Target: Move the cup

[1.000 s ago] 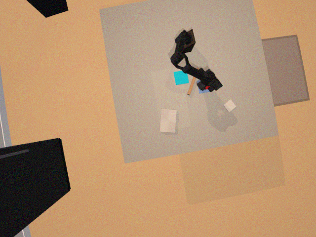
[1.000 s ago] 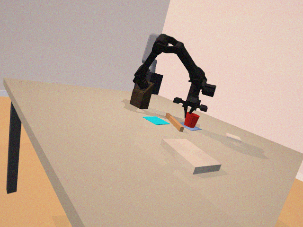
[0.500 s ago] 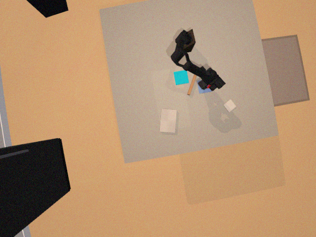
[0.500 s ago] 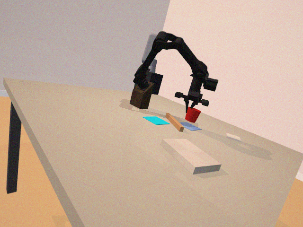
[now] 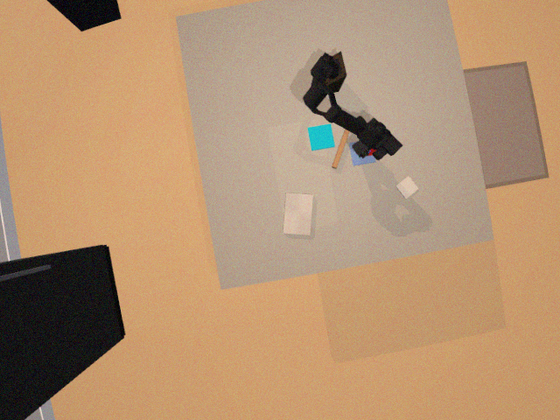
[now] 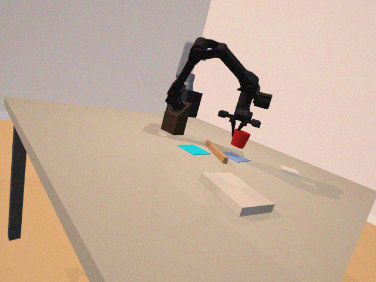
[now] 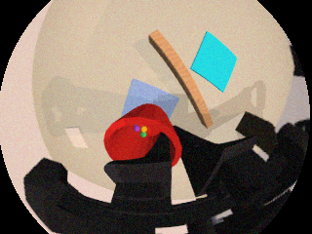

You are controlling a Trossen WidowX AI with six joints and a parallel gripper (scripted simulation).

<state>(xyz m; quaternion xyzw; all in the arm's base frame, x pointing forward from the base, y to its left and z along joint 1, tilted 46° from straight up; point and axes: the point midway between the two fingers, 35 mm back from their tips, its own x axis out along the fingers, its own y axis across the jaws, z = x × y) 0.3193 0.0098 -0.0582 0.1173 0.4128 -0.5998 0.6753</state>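
My gripper tip is now 80 mm above the wooden bar, 70 mm to the left of it and 30 mm past it. Also, from my gripper tip: red cup: 30 mm ahead, 10 mm to the left; white tile: 240 mm ahead, 170 mm to the left, 80 mm below; blue pad: 100 mm below, 30 mm ahead, 10 mm to the left.
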